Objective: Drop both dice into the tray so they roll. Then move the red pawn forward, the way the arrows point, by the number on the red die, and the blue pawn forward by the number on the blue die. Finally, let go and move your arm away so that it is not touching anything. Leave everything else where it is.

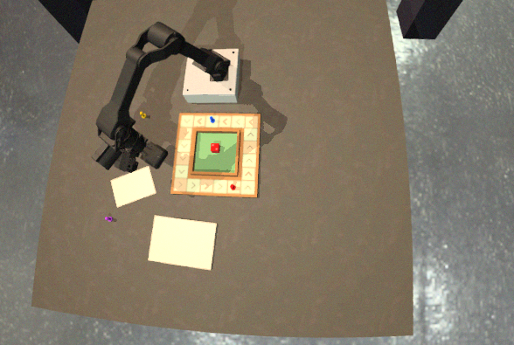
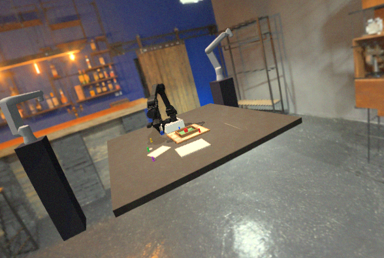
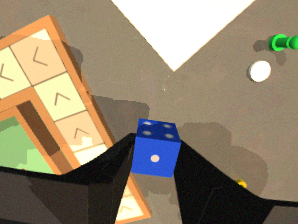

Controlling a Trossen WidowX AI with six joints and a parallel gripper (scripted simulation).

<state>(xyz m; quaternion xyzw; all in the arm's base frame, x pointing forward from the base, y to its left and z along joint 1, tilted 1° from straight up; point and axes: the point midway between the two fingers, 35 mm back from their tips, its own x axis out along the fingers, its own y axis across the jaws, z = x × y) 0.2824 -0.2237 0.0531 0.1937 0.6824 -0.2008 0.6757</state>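
My gripper tip is 110 mm short of the red pawn, 260 mm to the right of it and 60 mm above it. Also, from my gripper tip: yellow pawn 170 mm behind, 60 mm to the right, 70 mm below; then green pawn 10 mm ahead, 140 mm to the right, 70 mm below; then white piece 10 mm behind, 120 mm to the right, 90 mm below.
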